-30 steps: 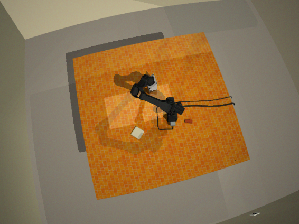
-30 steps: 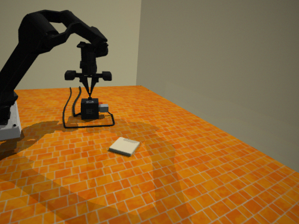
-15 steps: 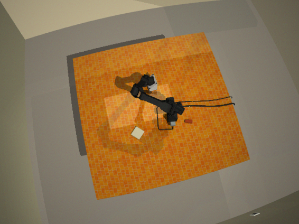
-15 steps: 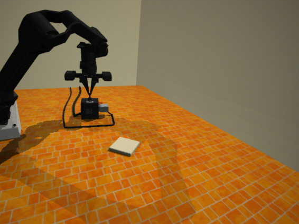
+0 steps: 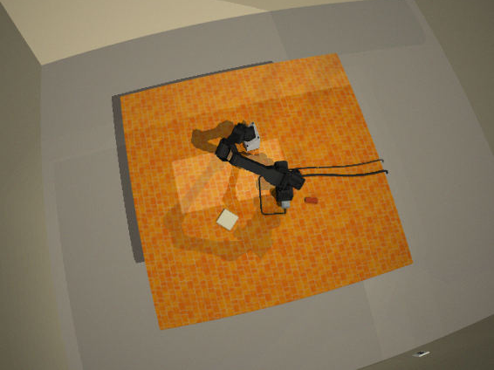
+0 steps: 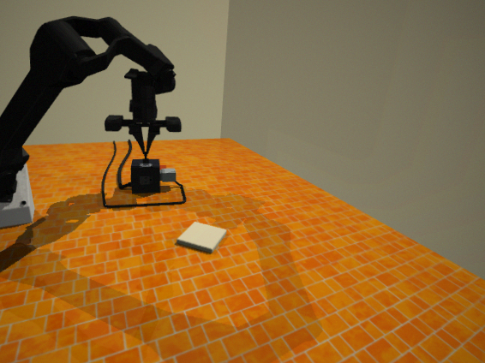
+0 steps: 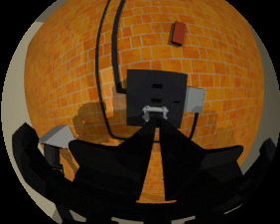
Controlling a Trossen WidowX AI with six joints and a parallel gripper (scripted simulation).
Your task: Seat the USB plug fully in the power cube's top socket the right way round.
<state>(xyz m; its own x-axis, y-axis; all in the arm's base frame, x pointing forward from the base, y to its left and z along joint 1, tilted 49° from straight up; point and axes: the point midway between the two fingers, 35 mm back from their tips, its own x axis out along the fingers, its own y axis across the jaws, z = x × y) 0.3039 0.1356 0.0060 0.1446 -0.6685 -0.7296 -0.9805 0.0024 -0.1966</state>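
My gripper tip is now 2 cm above the USB plug. From my gripper tip the other things lie so: flat white pad: 28 cm to the right, 10 cm below, 8 cm ahead.
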